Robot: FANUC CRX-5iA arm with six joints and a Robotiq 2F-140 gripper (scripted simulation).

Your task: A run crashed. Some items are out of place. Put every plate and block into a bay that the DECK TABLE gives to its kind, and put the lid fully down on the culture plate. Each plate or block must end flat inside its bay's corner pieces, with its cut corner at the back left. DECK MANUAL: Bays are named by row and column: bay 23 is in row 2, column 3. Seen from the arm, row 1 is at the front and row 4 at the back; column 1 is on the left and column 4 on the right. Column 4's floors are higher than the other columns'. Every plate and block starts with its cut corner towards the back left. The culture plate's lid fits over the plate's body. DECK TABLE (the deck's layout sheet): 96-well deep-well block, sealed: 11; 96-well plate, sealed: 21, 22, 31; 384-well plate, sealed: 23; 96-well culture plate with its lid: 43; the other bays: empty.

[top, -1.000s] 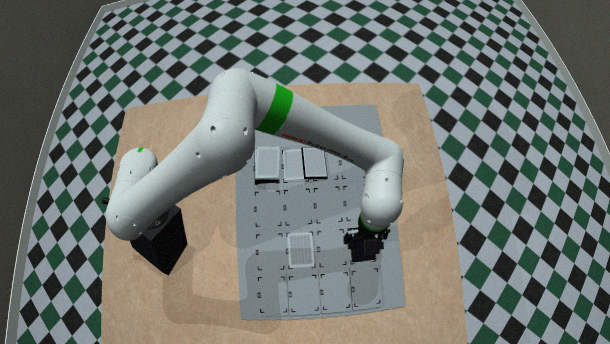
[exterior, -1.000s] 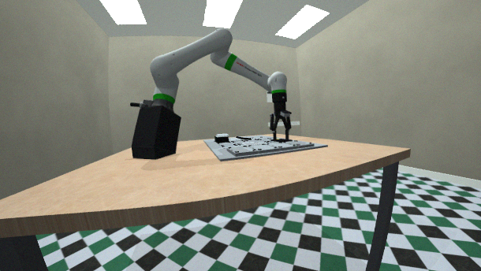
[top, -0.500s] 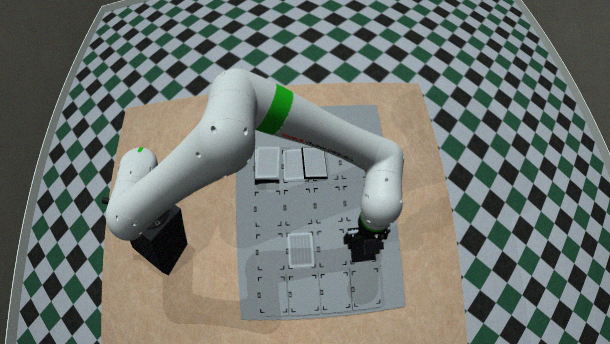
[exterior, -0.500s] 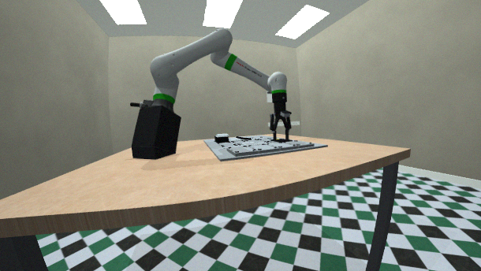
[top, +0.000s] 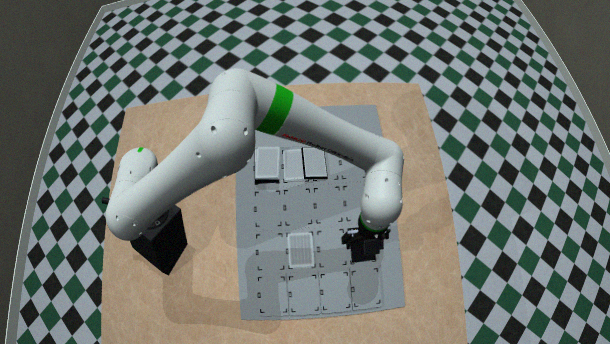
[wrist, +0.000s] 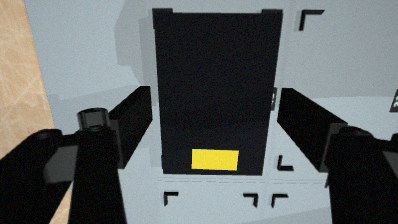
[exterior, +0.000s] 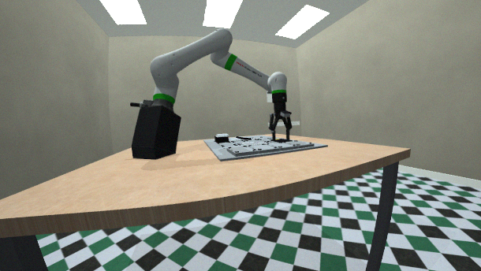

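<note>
Now: hand 20 mm above the black plate lid. Round my hand: bay label 32 (170 mm behind, 140 mm to the left, 40 mm below); then fine-welled plate (210 mm behind, 30 mm to the right, 30 mm below); then bay label reading 33 (150 mm behind, 20 mm to the right, 40 mm below).
</note>
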